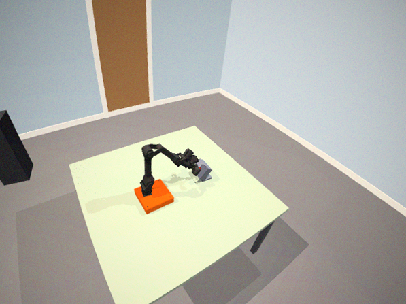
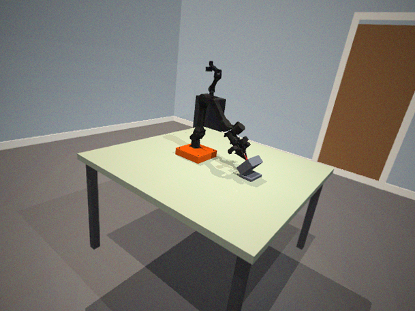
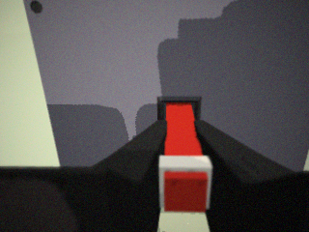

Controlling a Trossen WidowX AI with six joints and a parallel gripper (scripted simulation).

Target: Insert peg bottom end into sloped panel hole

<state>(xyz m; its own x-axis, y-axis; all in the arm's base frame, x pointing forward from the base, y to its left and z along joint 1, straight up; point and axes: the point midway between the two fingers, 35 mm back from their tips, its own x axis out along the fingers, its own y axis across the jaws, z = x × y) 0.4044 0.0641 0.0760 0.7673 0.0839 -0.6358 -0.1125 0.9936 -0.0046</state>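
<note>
My gripper tip is 10 mm below the red square peg and 10 mm past it. Also, from my gripper tip: grey sloped panel 30 mm below, 30 mm ahead.
</note>
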